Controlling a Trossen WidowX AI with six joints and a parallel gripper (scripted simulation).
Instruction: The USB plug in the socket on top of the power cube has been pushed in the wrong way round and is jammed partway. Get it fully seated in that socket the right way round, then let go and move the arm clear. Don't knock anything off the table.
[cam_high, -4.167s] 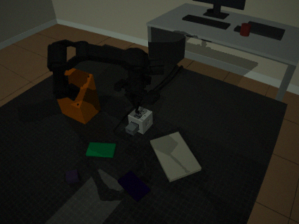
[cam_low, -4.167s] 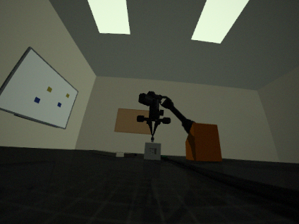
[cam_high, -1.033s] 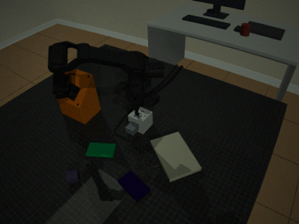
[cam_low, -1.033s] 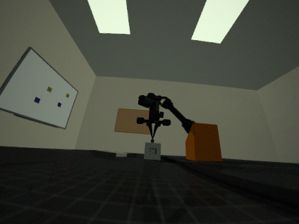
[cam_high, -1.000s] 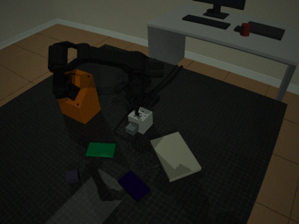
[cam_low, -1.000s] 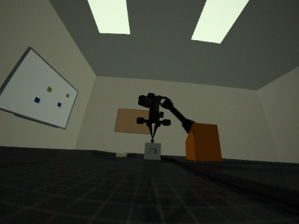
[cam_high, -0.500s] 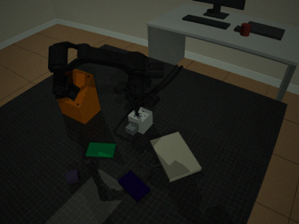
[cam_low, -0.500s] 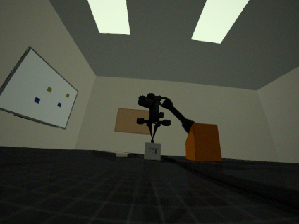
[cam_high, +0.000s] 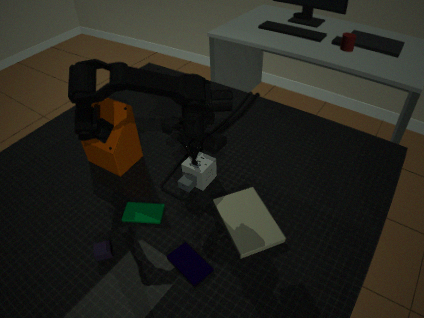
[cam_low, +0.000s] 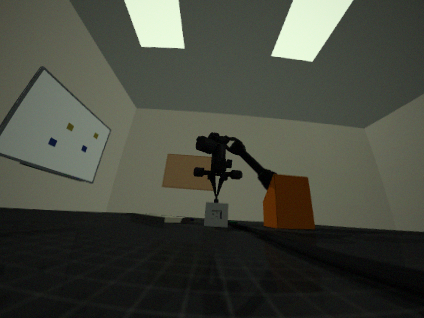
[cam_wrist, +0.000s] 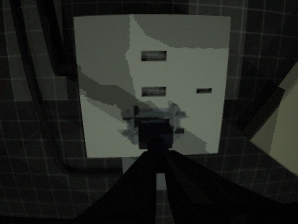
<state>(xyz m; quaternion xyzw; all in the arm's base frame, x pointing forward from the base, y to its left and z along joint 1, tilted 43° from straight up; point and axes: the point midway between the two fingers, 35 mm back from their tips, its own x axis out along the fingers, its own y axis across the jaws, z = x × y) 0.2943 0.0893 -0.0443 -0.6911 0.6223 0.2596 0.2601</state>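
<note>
Right now the USB plug is 20 mm below my gripper tip. Also, from my gripper tip: beige book: 210 mm ahead, 40 mm to the right, 100 mm below; then dark blue card: 160 mm ahead, 230 mm to the right, 100 mm below; then green card: 50 mm behind, 190 mm to the right, 100 mm below.
</note>
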